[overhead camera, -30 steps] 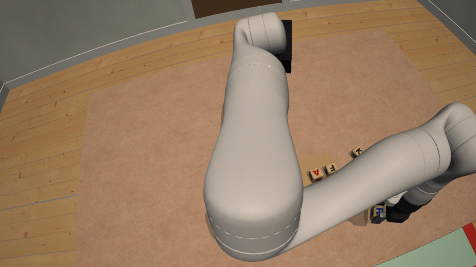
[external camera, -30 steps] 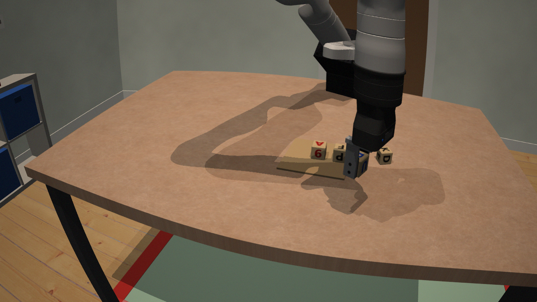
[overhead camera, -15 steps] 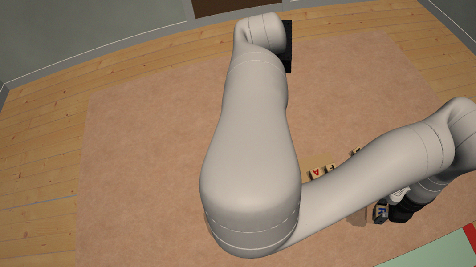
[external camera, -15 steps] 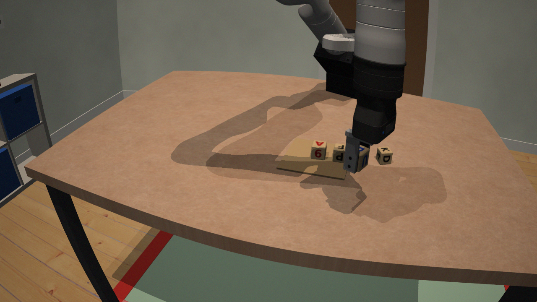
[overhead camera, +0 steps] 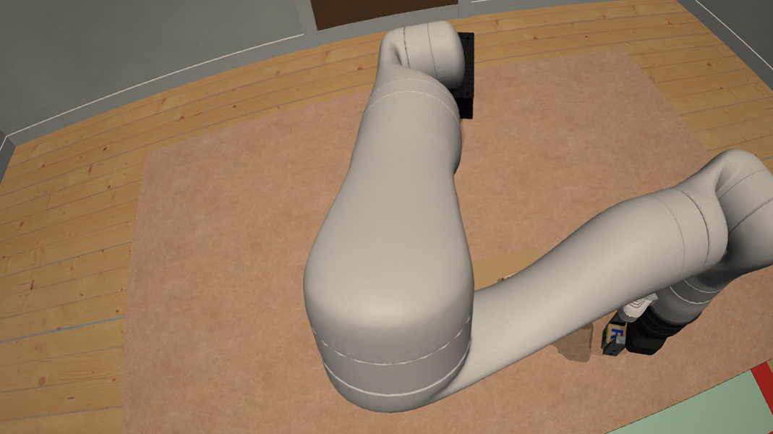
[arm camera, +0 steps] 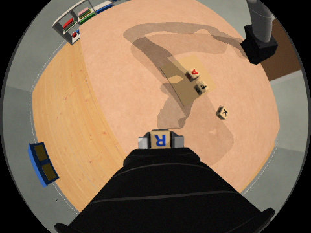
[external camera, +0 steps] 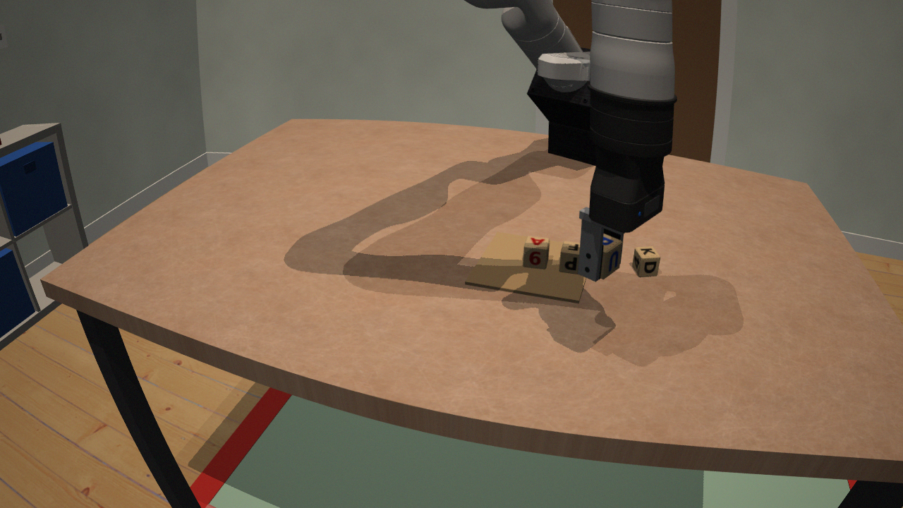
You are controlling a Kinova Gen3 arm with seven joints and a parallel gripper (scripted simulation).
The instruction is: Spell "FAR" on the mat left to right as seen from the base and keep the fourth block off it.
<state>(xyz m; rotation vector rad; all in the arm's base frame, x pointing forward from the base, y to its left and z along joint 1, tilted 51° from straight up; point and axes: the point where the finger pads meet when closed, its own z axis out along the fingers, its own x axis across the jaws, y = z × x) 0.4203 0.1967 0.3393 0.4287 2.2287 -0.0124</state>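
The tan mat lies 17 cm behind my hand, 12 cm below it and 9 cm to the right of it. The rest, counted from my hand: F block: 17 cm behind, 10 cm below, 4 cm to the right; R block: right at my hand; K block: 20 cm behind, 11 cm below, 6 cm to the left.
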